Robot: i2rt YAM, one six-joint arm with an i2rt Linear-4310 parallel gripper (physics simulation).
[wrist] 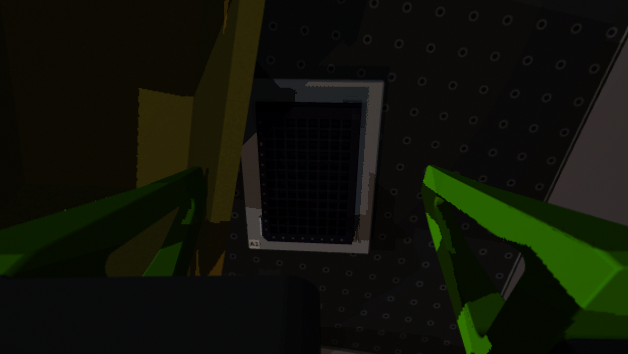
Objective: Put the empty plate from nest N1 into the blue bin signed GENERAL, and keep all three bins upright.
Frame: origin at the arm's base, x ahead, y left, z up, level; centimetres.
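Seen in the pictures: gripper, fingertip midpoint: (pixel 314 178).
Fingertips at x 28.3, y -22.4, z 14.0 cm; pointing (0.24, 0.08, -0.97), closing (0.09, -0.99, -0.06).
Offsets run from my fingertips to a thing's top centre. "spot": to the spot under its first point. Level surfaces: height alone.
A dark, gridded plate @[dx -5.0, dy +0.8, dz -11.8 cm] (pixel 310 175) lies flat in a pale nest frame @[spot: dx -0.9, dy -4.6, dz -13.2 cm] (pixel 376 135) near the middle of the wrist view. A small label reading "A1" is on the frame's near left corner. I cannot read a nest number, so I cannot tell whether this is N1. My gripper (pixel 314 178) is open and empty, with its green fingers wide apart to the left and right of the nest in view. It appears to hang above the plate. The blue bin signed GENERAL does not show.
A yellow bin wall (pixel 227 125) stands close along the left side of the nest, beside and behind my left finger. A dark perforated board @[dz -14.4 cm] (pixel 450 125) lies around the nest. Its edge runs along the right, with a greyish surface @[dz -15.7 cm] (pixel 595 145) beyond.
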